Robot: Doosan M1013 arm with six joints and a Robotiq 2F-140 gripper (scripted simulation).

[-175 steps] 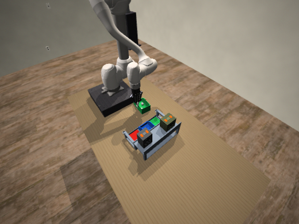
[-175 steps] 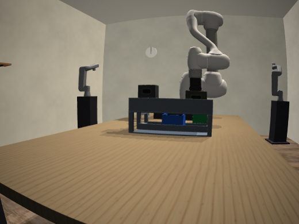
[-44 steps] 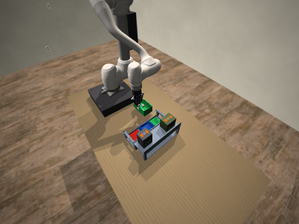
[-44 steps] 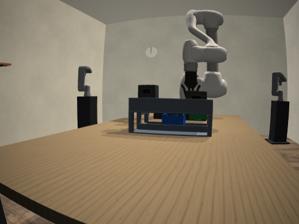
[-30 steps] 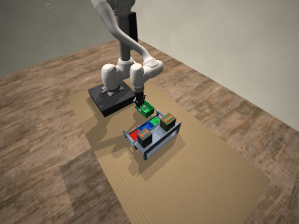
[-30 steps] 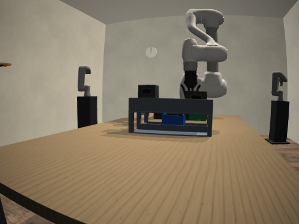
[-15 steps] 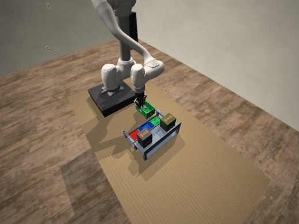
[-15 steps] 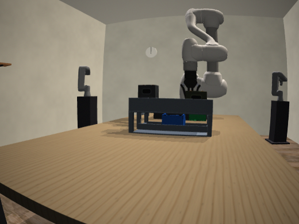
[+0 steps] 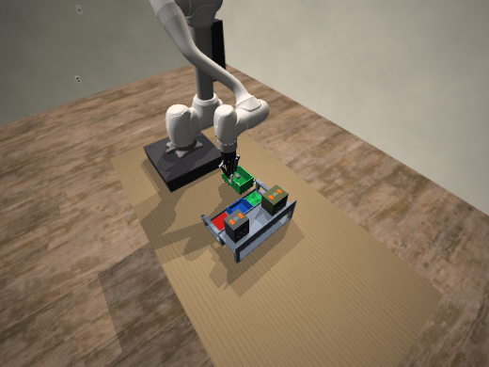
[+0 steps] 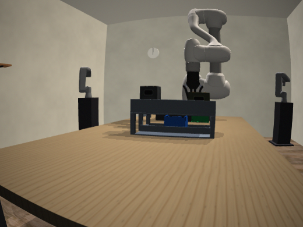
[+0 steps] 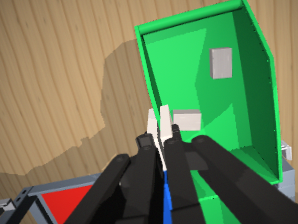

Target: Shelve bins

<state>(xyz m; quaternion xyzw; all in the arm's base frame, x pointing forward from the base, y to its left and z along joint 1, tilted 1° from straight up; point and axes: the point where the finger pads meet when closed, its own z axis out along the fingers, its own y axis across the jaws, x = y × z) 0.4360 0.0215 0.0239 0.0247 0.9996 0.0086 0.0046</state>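
Now: hand 50 mm to the right of the green bin and 40 mm above it. Also, from my hand: blue bin: 180 mm ahead, 80 mm to the right, 70 mm below; olive box: 290 mm ahead, 30 mm to the left, 40 mm above; black box: 270 mm ahead, 200 mm to the right, 50 mm above.
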